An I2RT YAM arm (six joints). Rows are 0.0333 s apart.
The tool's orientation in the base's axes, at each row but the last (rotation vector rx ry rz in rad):
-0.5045, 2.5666, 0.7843
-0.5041, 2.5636, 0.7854
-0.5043, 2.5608, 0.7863
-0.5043, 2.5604, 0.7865
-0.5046, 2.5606, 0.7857
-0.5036, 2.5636, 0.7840
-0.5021, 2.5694, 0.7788
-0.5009, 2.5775, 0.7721
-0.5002, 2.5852, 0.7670
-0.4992, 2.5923, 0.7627
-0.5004, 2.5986, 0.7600
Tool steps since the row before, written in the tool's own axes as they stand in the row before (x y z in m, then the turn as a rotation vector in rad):
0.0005, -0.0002, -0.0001, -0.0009, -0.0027, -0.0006
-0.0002, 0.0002, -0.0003, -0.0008, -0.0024, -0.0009
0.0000, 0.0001, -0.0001, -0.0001, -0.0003, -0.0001
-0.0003, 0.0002, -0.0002, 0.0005, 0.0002, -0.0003
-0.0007, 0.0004, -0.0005, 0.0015, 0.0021, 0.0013
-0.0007, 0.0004, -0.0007, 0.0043, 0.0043, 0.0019
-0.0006, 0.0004, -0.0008, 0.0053, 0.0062, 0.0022
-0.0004, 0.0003, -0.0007, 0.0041, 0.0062, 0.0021
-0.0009, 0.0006, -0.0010, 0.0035, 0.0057, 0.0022
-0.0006, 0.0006, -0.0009, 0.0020, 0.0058, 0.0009
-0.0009, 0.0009, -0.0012, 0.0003, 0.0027, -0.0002
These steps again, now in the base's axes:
-0.0004, -0.0003, -0.0003, 0.0018, -0.0023, -0.0003
0.0000, 0.0000, 0.0004, 0.0015, -0.0022, 0.0000
-0.0001, 0.0000, 0.0001, 0.0002, -0.0003, 0.0000
0.0001, 0.0001, 0.0004, -0.0006, -0.0001, 0.0001
0.0003, 0.0002, 0.0009, -0.0019, 0.0021, -0.0008
0.0002, 0.0000, 0.0010, -0.0051, 0.0035, -0.0016
0.0001, 0.0000, 0.0011, -0.0067, 0.0050, -0.0015
0.0000, -0.0001, 0.0009, -0.0057, 0.0052, -0.0008
0.0002, 0.0001, 0.0015, -0.0049, 0.0050, -0.0008
0.0000, 0.0001, 0.0012, -0.0040, 0.0046, 0.0009
0.0001, 0.0002, 0.0017, -0.0015, 0.0020, 0.0012

